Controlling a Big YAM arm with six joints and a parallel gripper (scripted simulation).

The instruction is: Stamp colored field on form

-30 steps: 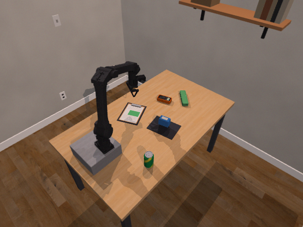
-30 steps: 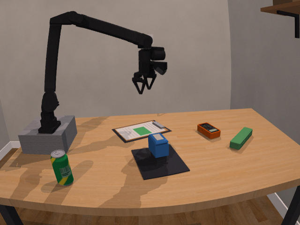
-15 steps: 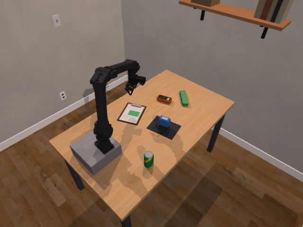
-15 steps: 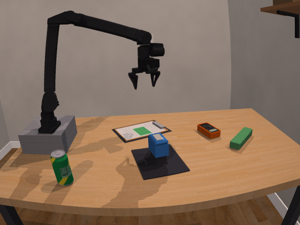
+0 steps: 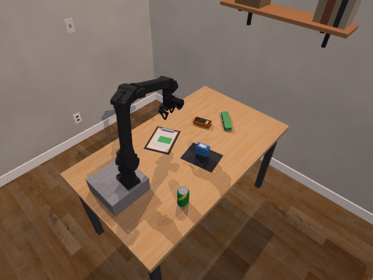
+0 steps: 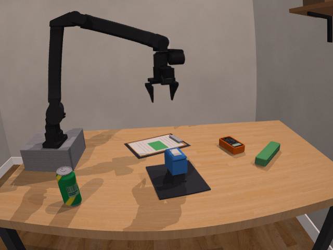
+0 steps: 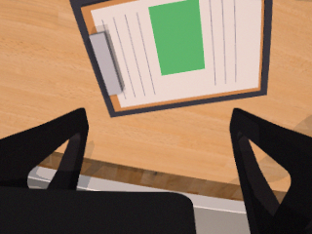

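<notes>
The blue stamp lies 28 cm to the right of my hand, 16 cm below it and 4 cm ahead of it. The rest, counted from my hand: dark mat: 28 cm to the right, 21 cm below, 4 cm ahead; clipboard: 21 cm below, 3 cm to the left, 3 cm behind; green case: 44 cm ahead, 20 cm below, 16 cm to the right.
</notes>
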